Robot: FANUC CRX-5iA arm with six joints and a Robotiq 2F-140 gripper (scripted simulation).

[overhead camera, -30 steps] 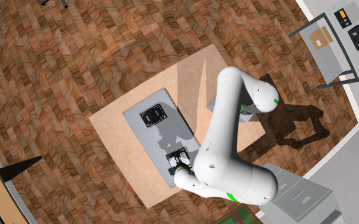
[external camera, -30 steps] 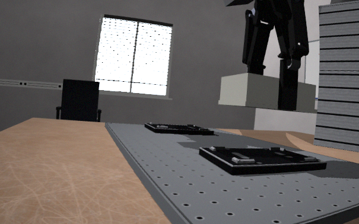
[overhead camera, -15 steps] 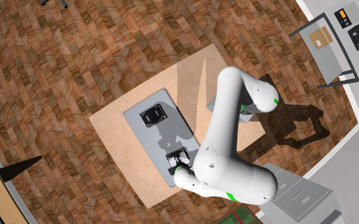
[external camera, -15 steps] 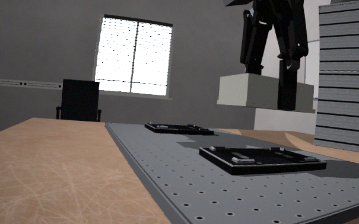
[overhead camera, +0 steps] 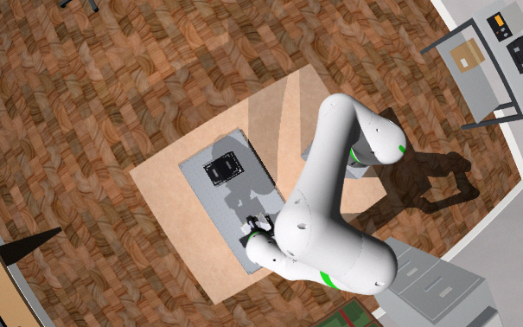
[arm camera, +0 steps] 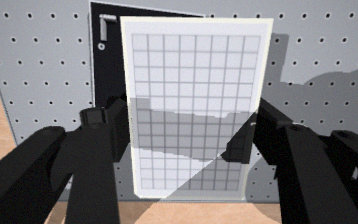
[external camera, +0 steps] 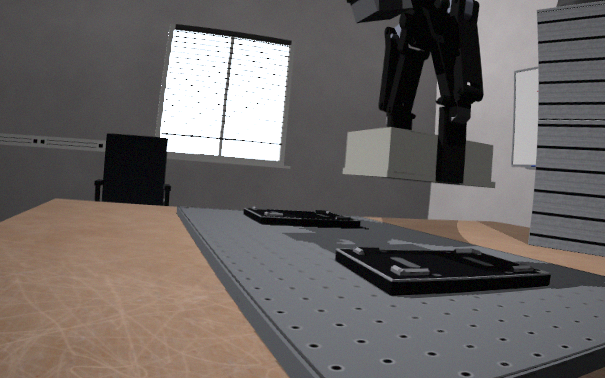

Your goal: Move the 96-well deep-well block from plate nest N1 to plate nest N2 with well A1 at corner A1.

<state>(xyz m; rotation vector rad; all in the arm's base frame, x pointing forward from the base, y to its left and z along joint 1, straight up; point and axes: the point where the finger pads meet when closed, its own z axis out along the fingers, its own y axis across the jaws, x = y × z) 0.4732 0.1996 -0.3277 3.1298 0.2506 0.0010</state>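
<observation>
My gripper is now 10 cm above the black nest, 5 cm to the right of it and 1 cm past it. Also, from my hand: 96-well deep-well block (1 cm below).
</observation>
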